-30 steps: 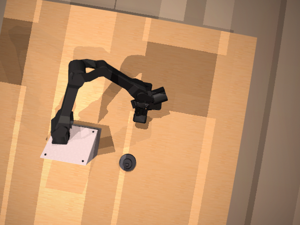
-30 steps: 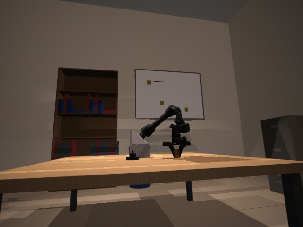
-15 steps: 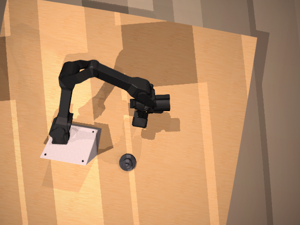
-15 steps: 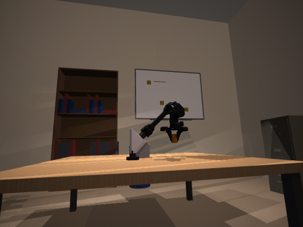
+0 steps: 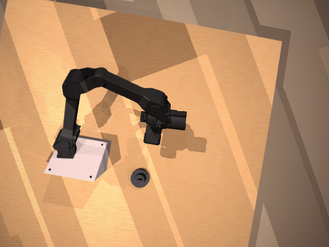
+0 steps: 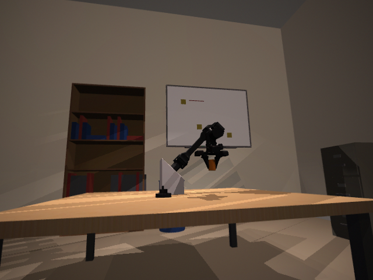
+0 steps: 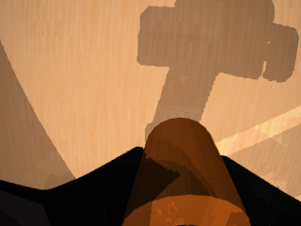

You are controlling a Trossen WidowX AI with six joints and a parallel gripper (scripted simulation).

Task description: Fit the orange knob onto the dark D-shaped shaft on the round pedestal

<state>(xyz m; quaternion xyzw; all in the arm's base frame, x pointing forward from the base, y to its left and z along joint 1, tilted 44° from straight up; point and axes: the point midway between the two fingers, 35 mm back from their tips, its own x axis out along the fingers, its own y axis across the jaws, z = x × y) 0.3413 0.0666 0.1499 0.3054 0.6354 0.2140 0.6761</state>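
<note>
Now: gripper tip 270 mm to the left of the dark round pedestal, 110 mm above it and 60 mm past it. Round my gripper tip: orange knob: 20 mm above.
</note>
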